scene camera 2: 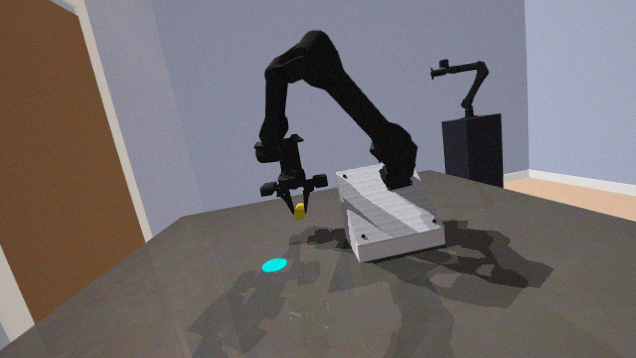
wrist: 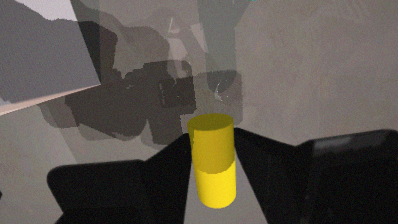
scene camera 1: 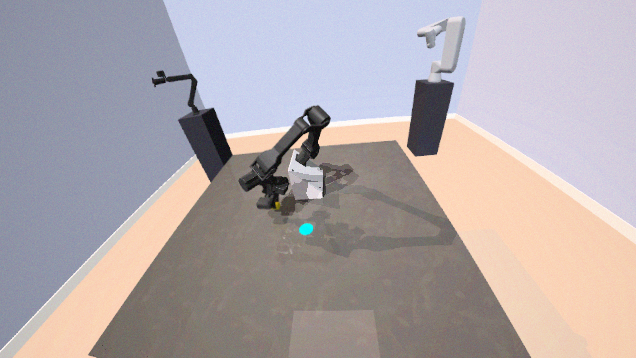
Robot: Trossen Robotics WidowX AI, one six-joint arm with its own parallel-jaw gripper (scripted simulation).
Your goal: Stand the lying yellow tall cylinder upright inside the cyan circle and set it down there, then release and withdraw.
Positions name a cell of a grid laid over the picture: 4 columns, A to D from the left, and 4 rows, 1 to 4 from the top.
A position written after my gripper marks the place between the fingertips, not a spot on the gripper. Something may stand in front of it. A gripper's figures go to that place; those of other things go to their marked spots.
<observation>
My gripper (wrist: C3): 11 cm from the lens. A yellow tall cylinder (wrist: C3) is 10 cm from the lens.
</observation>
